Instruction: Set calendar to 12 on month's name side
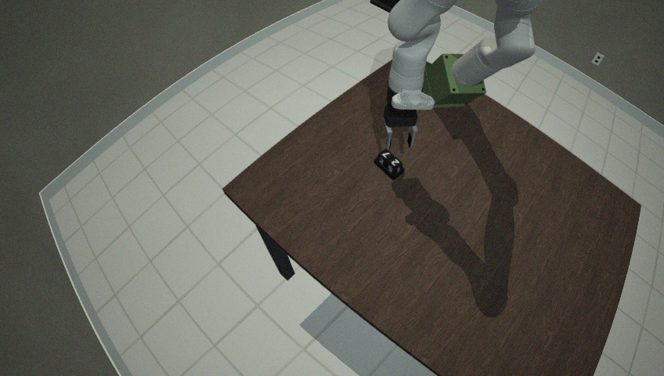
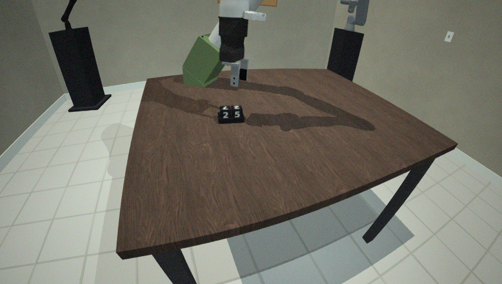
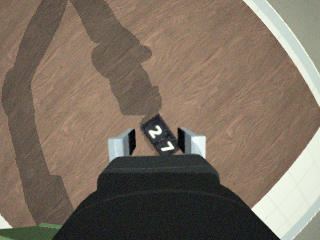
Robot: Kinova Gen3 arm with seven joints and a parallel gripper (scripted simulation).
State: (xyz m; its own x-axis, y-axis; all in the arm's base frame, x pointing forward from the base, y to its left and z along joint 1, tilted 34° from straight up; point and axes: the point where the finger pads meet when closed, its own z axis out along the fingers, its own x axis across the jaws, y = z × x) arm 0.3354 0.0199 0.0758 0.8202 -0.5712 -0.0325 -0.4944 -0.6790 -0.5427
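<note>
Now: the black tray 13 cm below my hand and 2 cm to the right of it.
</note>
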